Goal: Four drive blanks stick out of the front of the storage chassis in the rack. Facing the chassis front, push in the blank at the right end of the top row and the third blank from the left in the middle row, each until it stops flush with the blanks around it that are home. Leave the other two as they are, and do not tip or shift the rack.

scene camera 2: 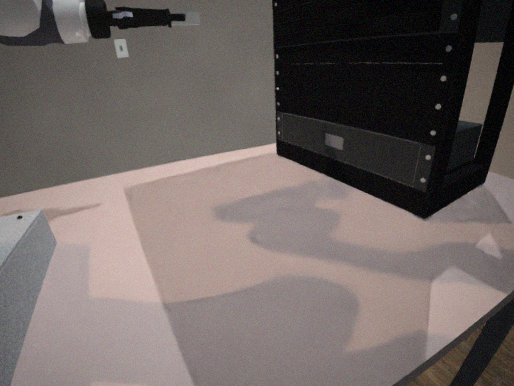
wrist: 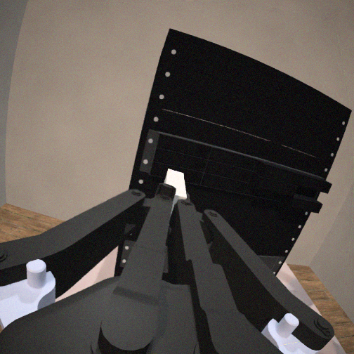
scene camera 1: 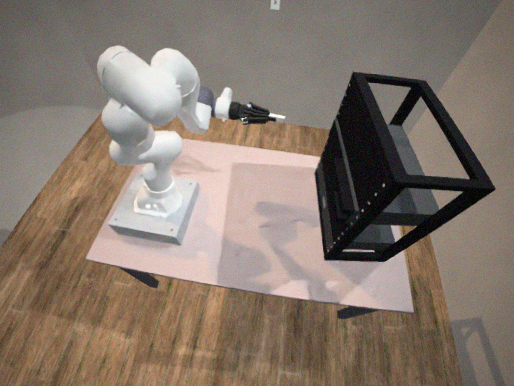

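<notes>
The storage chassis (scene camera 1: 345, 187) (wrist: 230, 165) is a dark band across the front of the black rack (scene camera 1: 440, 182) (scene camera 2: 429, 200) (wrist: 225, 90). In the wrist view, dark blocks jut out at its right end: one at the upper edge (wrist: 322, 185) and one lower (wrist: 307, 202). The other blanks are too dark to tell apart, and the fingers hide part of the lower left front. My gripper (scene camera 1: 270, 117) (scene camera 2: 177, 19) (wrist: 171, 183) is shut, with a pale tip piece (scene camera 1: 278, 118) (scene camera 2: 192, 19) (wrist: 176, 181) at its fingertips. It is in the air, clear of the rack front.
A grey unit with a light label (scene camera 2: 334, 141) sits low in the rack. The rack stands at the far end of the pink table top (scene camera 1: 200, 255) (scene camera 2: 115, 345). The arm's grey base block (scene camera 1: 150, 231) (scene camera 2: 20, 250) is at the other end. Wooden floor (scene camera 1: 150, 340) surrounds the table.
</notes>
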